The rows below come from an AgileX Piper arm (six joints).
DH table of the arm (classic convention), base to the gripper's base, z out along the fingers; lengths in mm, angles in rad. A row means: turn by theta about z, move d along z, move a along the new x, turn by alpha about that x. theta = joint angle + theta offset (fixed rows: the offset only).
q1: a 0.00; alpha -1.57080; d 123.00; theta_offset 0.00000
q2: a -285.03; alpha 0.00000; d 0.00; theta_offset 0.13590
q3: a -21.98; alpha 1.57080; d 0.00; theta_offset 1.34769
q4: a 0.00; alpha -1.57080; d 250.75; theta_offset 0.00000
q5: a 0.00; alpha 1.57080; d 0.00; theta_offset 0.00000
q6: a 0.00; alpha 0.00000; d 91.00; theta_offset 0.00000
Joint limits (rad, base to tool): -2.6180..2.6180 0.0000..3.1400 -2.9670..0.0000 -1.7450..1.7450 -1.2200..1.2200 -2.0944..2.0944
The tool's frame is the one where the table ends.
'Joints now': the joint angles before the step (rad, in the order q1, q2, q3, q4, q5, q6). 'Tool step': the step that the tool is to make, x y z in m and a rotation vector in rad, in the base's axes. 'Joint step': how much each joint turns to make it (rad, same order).
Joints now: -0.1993, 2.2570, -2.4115, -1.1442, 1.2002, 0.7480
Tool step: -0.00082, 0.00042, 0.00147, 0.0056, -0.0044, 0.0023
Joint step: 0.0000, -0.0042, 0.0002, 0.0071, -0.0003, -0.0011
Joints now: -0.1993, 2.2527, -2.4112, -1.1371, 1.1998, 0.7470
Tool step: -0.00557, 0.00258, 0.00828, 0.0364, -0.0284, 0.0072
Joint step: 0.0000, -0.0266, 0.0050, 0.0415, 0.0035, 0.0007
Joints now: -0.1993, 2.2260, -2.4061, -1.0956, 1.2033, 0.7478
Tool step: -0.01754, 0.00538, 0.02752, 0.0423, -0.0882, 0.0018
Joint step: 0.0000, -0.0709, 0.0078, 0.0490, 0.0065, 0.0221
